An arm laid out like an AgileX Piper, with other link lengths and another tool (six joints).
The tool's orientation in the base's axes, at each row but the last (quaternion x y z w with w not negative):
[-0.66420, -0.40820, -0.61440, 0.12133]
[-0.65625, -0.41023, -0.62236, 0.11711]
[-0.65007, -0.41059, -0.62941, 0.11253]
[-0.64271, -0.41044, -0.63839, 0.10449]
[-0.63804, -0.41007, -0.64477, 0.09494]
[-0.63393, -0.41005, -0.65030, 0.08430]
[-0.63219, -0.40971, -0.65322, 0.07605]
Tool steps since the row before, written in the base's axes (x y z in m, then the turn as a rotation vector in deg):
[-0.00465, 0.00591, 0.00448, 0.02, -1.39, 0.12]
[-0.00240, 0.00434, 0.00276, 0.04, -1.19, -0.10]
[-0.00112, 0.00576, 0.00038, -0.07, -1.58, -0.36]
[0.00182, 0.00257, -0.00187, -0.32, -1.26, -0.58]
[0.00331, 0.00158, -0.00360, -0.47, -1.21, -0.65]
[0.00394, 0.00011, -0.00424, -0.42, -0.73, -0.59]
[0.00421, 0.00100, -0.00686, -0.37, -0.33, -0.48]
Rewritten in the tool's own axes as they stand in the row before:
[0.00683, -0.00546, -0.00038, -0.44, 0.94, -0.93]
[0.00449, -0.00342, 0.00061, -0.56, 0.75, -0.74]
[0.00275, -0.00429, 0.00294, -0.94, 0.83, -1.03]
[-0.00096, -0.00117, 0.00333, -0.97, 0.37, -0.97]
[-0.00316, -0.00035, 0.00403, -0.99, 0.21, -1.04]
[-0.00446, 0.00060, 0.00364, -0.75, -0.04, -0.70]
[-0.00647, -0.00107, 0.00477, -0.49, -0.22, -0.43]

